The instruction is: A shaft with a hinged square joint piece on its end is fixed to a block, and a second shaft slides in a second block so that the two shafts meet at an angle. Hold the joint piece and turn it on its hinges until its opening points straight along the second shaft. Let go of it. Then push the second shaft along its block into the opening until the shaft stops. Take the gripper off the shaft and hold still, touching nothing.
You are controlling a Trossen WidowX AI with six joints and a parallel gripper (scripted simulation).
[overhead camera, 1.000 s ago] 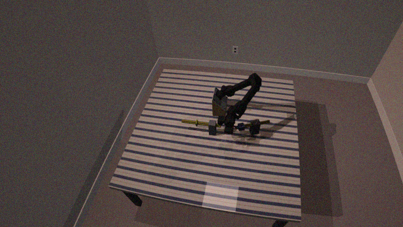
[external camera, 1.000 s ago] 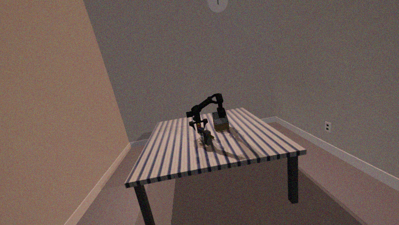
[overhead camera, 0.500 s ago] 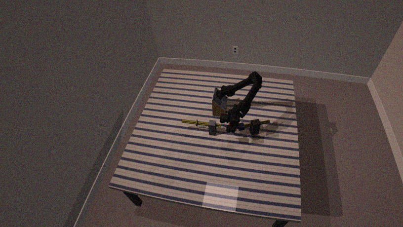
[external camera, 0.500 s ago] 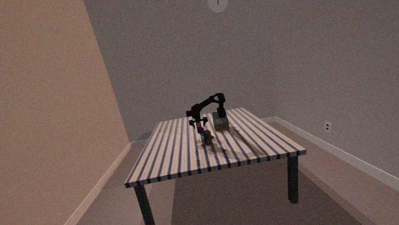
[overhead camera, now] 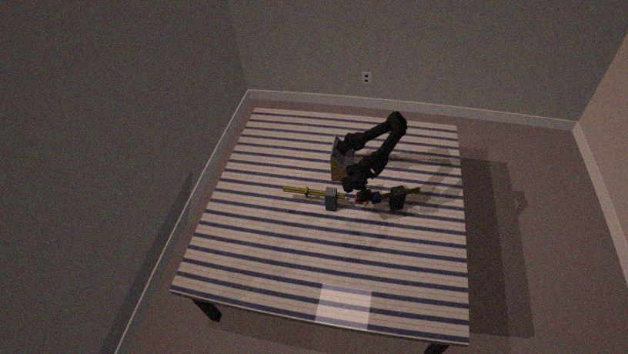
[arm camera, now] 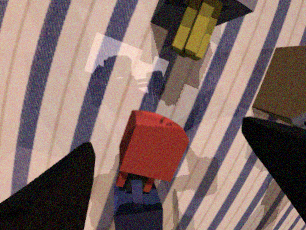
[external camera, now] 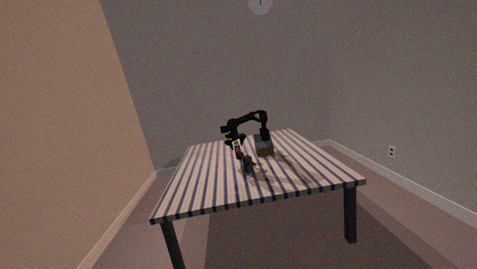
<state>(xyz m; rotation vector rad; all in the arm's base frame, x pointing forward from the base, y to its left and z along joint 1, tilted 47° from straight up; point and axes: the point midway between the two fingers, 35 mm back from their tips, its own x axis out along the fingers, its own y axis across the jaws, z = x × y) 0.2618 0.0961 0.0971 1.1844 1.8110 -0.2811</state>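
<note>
Right now the red square joint piece is 40 mm below my gripper tip and 30 mm to the left of it.
</note>
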